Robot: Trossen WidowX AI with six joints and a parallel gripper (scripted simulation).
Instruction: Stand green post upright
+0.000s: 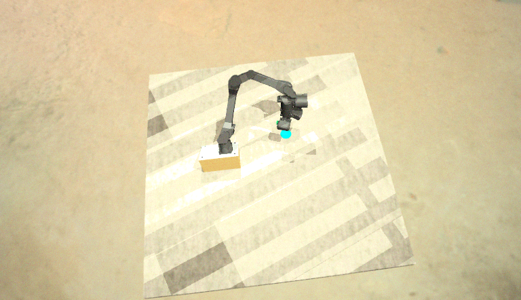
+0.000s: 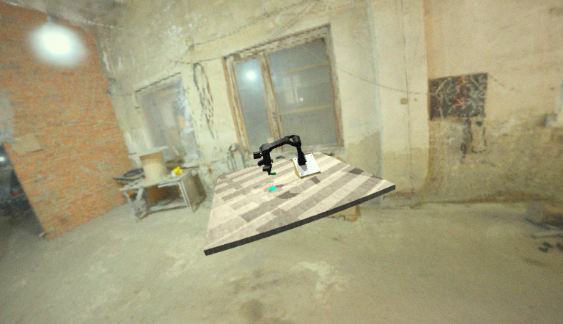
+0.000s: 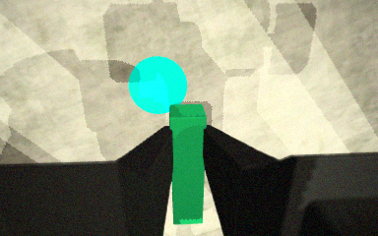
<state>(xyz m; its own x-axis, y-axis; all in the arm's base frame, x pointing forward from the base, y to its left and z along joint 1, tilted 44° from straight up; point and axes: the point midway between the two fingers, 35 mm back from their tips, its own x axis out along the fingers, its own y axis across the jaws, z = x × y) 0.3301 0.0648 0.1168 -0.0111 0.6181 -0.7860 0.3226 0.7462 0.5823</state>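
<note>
Now: gripper tip 10 mm to the right of the cyan circle and 130 mm above it. Also, from my gripper tip: green post 20 mm behind, 10 mm to the left.
</note>
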